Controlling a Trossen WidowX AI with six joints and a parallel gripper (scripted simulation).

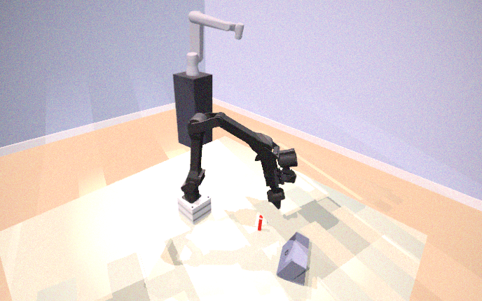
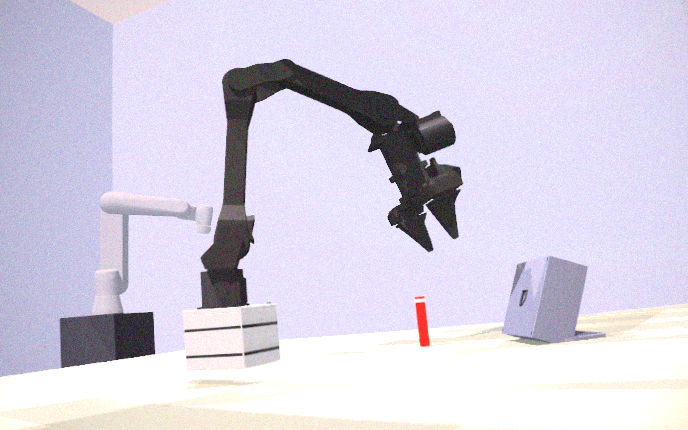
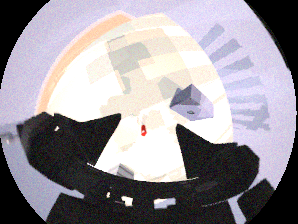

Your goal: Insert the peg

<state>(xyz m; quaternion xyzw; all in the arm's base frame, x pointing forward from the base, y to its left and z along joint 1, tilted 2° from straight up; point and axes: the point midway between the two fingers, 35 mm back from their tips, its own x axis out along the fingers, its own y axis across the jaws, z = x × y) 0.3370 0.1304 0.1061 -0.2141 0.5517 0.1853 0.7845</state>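
My gripper tip is now 11 cm above the red peg, 5 cm past it and 4 cm to the left of it. Also, from my gripper tip: grey sloped panel: 14 cm ahead, 11 cm to the right, 11 cm below.
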